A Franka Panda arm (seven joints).
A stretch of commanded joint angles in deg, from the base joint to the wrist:
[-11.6, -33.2, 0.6, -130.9, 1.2, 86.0, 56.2]
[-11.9, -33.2, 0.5, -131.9, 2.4, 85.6, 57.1]
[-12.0, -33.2, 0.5, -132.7, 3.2, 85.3, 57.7]
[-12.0, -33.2, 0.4, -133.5, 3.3, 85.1, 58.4]
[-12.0, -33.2, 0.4, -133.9, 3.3, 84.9, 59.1]
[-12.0, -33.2, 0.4, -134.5, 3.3, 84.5, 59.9]
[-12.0, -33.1, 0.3, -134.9, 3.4, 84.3, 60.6]
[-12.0, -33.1, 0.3, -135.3, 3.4, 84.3, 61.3]
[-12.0, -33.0, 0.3, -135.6, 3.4, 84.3, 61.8]
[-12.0, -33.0, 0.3, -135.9, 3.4, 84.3, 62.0]
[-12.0, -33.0, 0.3, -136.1, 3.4, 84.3, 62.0]
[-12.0, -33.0, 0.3, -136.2, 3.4, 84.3, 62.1]
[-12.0, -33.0, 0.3, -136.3, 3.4, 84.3, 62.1]
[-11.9, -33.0, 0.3, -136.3, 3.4, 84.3, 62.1]
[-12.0, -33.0, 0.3, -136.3, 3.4, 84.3, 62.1]
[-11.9, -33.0, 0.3, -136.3, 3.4, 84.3, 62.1]
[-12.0, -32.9, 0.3, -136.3, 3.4, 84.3, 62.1]
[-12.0, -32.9, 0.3, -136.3, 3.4, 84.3, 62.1]
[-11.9, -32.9, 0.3, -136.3, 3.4, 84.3, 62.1]
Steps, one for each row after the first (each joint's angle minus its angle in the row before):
[-0.3, 0.0, -0.1, -1.0, 1.2, -0.4, 0.9]
[-0.1, 0.0, 0.0, -0.8, 0.8, -0.3, 0.6]
[0.0, 0.0, -0.1, -0.8, 0.1, -0.2, 0.7]
[0.0, 0.0, 0.0, -0.4, 0.0, -0.2, 0.7]
[0.0, 0.0, 0.0, -0.6, 0.0, -0.4, 0.8]
[0.0, 0.1, -0.1, -0.4, 0.1, -0.2, 0.7]
[0.0, 0.0, 0.0, -0.4, 0.0, 0.0, 0.7]
[0.0, 0.1, 0.0, -0.3, 0.0, 0.0, 0.5]
[0.0, 0.0, 0.0, -0.3, 0.0, 0.0, 0.2]
[0.0, 0.0, 0.0, -0.2, 0.0, 0.0, 0.0]
[0.0, 0.0, 0.0, -0.1, 0.0, 0.0, 0.1]
[0.0, 0.0, 0.0, -0.1, 0.0, 0.0, 0.0]
[0.1, 0.0, 0.0, 0.0, 0.0, 0.0, 0.0]
[-0.1, 0.0, 0.0, 0.0, 0.0, 0.0, 0.0]
[0.1, 0.0, 0.0, 0.0, 0.0, 0.0, 0.0]
[-0.1, 0.1, 0.0, 0.0, 0.0, 0.0, 0.0]
[0.0, 0.0, 0.0, 0.0, 0.0, 0.0, 0.0]
[0.1, 0.0, 0.0, 0.0, 0.0, 0.0, 0.0]

